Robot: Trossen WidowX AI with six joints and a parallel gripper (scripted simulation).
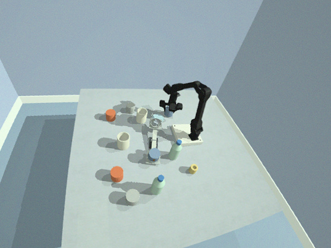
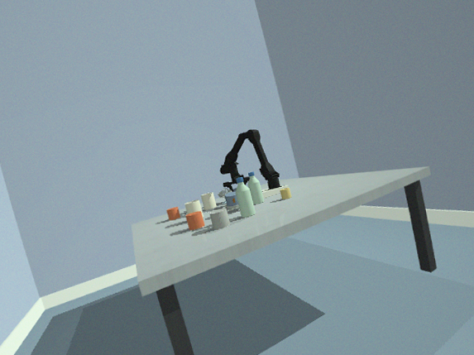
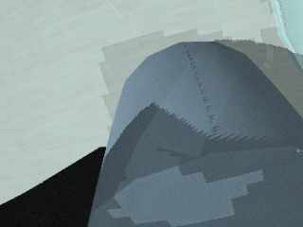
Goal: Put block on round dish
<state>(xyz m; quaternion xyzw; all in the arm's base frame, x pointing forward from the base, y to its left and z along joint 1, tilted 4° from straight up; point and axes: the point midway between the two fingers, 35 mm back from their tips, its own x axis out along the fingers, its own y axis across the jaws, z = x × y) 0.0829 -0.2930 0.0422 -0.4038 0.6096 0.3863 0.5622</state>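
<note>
Right now my gripper tip is 260 mm to the right of the balance, 230 mm short of it and 10 mm below it.
</note>
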